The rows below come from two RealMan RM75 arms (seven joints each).
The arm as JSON. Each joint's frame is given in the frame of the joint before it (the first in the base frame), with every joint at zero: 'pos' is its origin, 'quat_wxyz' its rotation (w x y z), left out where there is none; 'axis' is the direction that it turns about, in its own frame. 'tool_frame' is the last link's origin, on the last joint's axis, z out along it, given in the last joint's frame.
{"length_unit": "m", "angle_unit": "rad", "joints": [
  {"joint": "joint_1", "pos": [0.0, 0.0, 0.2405], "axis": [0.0, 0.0, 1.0]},
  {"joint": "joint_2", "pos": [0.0, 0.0, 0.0], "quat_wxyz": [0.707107, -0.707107, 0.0, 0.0], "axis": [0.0, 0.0, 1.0]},
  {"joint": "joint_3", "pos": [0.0, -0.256, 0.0], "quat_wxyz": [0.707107, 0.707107, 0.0, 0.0], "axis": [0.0, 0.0, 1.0]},
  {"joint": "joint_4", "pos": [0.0, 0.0, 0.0], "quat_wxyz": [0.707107, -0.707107, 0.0, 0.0], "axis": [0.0, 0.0, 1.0]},
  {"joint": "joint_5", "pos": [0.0, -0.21, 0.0], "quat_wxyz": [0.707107, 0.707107, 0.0, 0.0], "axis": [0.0, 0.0, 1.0]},
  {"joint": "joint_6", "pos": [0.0, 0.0, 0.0], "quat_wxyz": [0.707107, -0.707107, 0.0, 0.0], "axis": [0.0, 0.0, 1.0]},
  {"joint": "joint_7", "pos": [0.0, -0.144, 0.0], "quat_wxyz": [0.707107, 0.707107, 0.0, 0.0], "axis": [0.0, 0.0, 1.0]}
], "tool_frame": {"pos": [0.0, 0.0, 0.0]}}
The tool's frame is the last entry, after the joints.
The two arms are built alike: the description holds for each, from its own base.
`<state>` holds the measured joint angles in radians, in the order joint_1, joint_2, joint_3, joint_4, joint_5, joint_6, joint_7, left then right.
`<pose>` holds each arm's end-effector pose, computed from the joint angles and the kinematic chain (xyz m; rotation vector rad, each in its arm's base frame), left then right.
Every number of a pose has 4 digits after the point. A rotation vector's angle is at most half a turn.
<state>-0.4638 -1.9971 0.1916 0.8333 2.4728 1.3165 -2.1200 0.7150 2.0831 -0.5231 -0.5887 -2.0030 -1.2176 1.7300</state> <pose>-0.3954 0.3158 0.1149 -1.7716 -1.5967 -0.4406 0.2383 0.4120 0.0137 -2.3140 1.0579 0.7955</pose>
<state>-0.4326 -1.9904 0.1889 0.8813 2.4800 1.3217 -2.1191 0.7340 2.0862 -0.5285 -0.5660 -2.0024 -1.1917 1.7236</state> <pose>-0.4049 0.3044 0.1303 -1.7336 -1.5743 -0.3993 0.2336 0.4159 0.0073 -2.3177 1.0585 0.7892</pose>
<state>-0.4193 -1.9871 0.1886 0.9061 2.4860 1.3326 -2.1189 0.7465 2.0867 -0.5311 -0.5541 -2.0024 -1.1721 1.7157</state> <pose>-0.4079 0.2989 0.1372 -1.7250 -1.5649 -0.3779 0.2309 0.4191 0.0047 -2.3170 1.0502 0.7805</pose>
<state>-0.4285 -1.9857 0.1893 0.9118 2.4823 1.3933 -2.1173 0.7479 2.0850 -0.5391 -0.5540 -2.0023 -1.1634 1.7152</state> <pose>-0.3985 0.3001 0.1342 -1.7856 -1.5730 -0.4006 0.2309 0.4202 0.0047 -2.3171 1.0446 0.7691</pose>
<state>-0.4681 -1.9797 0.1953 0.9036 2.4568 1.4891 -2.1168 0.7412 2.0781 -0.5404 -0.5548 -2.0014 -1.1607 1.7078</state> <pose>-0.3745 0.3121 0.1282 -1.9085 -1.5671 -0.4724 0.2350 0.4201 0.0081 -2.3100 1.0365 0.7576</pose>
